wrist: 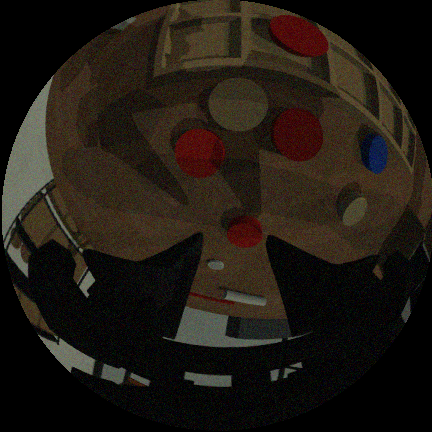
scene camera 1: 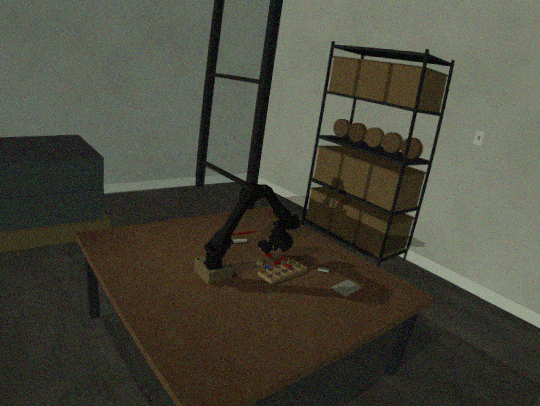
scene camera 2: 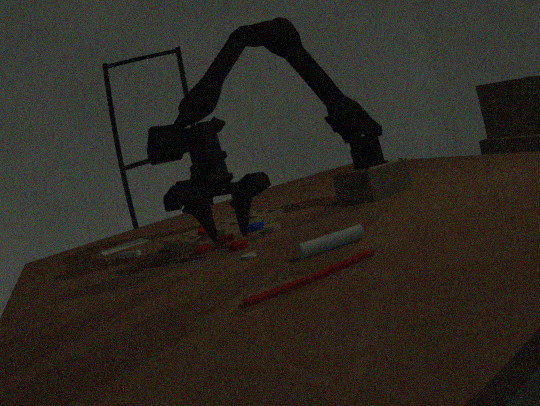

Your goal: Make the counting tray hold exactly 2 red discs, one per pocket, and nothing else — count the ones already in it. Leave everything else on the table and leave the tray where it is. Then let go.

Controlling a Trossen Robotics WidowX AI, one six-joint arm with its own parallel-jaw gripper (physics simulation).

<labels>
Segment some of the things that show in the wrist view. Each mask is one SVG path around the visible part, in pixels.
My gripper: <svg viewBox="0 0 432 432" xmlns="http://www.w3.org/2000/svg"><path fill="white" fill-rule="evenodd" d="M28 256L28 285L49 329L80 352L148 379L149 384L119 385L73 366L70 373L104 399L131 413L198 430L237 430L276 423L311 410L342 392L383 355L405 322L400 314L413 282L413 264L398 250L386 257L380 280L372 272L377 254L334 264L267 235L265 247L291 336L312 332L269 344L217 347L162 338L175 339L199 263L202 232L138 261L83 249L82 257L95 279L86 290L87 297L73 279L76 263L69 249L51 238ZM184 373L231 375L231 386L197 385L184 379ZM301 361L301 369L271 381L270 370Z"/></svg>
A wooden counting tray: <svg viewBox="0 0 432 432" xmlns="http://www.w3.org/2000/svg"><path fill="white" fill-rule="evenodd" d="M170 5L157 41L153 77L167 83L201 77L247 77L273 81L307 91L345 110L362 122L374 134L381 136L401 166L412 173L416 130L411 116L398 94L381 72L361 52L343 38L306 17L285 9L244 0L192 0ZM268 24L271 18L276 15L286 14L302 18L312 23L324 34L328 42L328 50L322 55L302 57L289 53L270 38L267 31Z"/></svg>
A blue disc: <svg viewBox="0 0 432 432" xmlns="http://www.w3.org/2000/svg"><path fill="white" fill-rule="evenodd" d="M367 133L361 143L361 160L367 169L377 174L385 167L387 146L381 136Z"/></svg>
</labels>
